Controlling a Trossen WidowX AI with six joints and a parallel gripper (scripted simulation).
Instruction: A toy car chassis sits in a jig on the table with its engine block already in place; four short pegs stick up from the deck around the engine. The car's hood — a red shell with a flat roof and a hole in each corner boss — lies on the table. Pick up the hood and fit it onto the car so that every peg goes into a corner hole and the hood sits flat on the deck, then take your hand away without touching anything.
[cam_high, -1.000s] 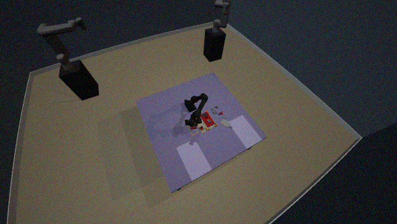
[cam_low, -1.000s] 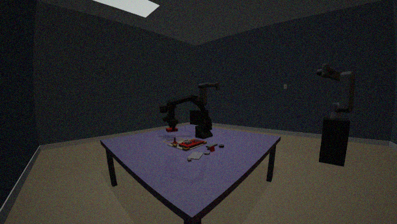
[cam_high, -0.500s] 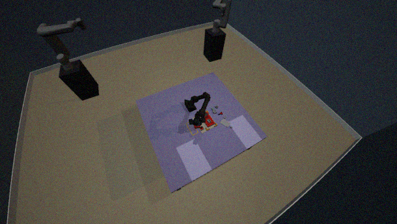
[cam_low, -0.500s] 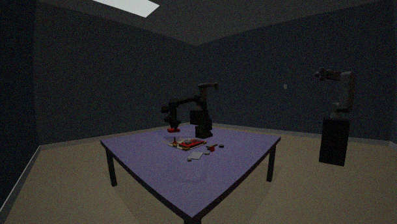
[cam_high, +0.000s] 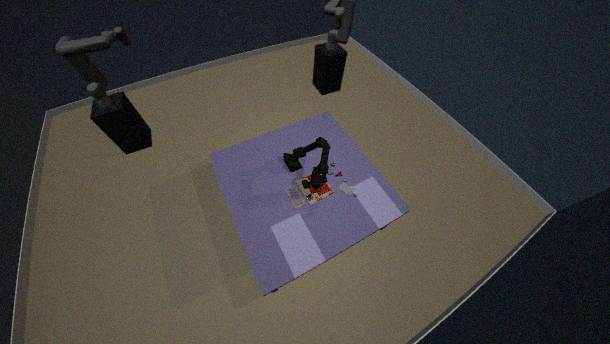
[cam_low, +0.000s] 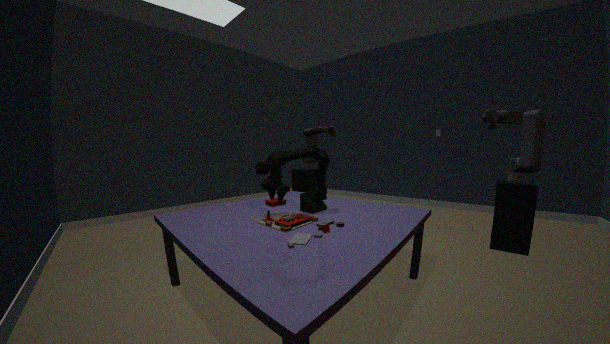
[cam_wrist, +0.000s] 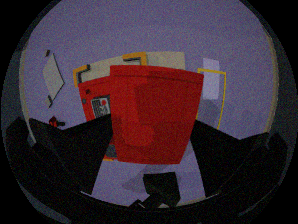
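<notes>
My gripper tip is 10 cm above the jig, 5 cm to the right of it and 4 cm past it. Round my gripper tip: grey flat plate (28 cm to the left, 11 cm below, 8 cm ahead); then red hood (right at my gripper tip).
</notes>
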